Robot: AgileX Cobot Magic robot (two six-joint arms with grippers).
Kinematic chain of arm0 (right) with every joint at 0, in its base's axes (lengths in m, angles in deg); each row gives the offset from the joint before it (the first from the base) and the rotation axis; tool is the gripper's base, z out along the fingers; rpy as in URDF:
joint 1: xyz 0 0 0.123 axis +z
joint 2: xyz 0 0 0 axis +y
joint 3: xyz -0.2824 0 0.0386 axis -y
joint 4: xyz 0.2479 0 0.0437 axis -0.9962 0 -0.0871
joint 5: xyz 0 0 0 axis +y
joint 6: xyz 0.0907 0 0.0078 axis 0.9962 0 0.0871
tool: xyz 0 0 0 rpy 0 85 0
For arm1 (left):
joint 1: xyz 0 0 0.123 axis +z
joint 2: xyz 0 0 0 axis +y
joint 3: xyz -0.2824 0 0.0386 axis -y
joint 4: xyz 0.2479 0 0.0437 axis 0.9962 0 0.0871
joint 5: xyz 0 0 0 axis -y
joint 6: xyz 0.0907 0 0.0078 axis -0.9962 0 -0.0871
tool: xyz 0 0 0 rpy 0 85 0
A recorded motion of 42 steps. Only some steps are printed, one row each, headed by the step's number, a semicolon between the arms.
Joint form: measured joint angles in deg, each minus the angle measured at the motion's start. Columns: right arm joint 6, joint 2, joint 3, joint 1, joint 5, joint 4; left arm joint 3, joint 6, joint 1, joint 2, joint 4, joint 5.
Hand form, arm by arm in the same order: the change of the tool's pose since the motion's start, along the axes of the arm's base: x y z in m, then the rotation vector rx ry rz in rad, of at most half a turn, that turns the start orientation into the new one. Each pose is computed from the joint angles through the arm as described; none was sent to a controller.
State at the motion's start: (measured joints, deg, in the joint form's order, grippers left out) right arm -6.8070 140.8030 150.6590 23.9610 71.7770 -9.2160; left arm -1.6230 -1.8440 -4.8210 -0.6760 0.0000 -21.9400
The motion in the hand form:
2: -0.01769 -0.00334 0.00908 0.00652 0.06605 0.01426; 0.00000 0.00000 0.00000 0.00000 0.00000 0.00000
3: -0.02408 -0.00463 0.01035 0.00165 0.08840 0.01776; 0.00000 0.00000 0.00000 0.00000 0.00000 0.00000
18: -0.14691 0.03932 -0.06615 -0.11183 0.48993 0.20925; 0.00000 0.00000 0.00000 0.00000 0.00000 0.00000
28: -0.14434 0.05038 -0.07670 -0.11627 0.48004 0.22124; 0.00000 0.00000 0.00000 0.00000 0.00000 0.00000
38: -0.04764 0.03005 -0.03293 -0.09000 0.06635 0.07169; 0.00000 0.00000 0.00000 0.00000 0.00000 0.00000
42: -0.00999 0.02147 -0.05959 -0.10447 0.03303 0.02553; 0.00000 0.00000 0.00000 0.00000 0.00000 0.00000
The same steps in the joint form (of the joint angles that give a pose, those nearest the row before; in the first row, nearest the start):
2: -0.28 -6.23 -9.64 0.12 -0.06 -2.08; 0.00 0.00 0.00 0.00 0.00 0.00
3: -0.34 -8.19 -12.89 0.23 -0.06 -2.38; 0.00 0.00 0.00 0.00 0.00 0.00
18: -1.98 -22.31 -53.73 11.37 -3.51 -8.89; 0.00 0.00 0.00 0.00 0.00 0.00
28: -1.97 -20.02 -52.28 12.44 -4.83 -8.67; 0.00 0.00 0.00 0.00 0.00 0.00
38: 0.00 -11.64 -28.85 5.98 -11.58 3.07; 0.00 0.00 0.00 0.00 0.00 0.00
42: 0.00 -2.95 -18.73 3.40 -11.55 4.80; 0.00 0.00 0.00 0.00 0.00 0.00

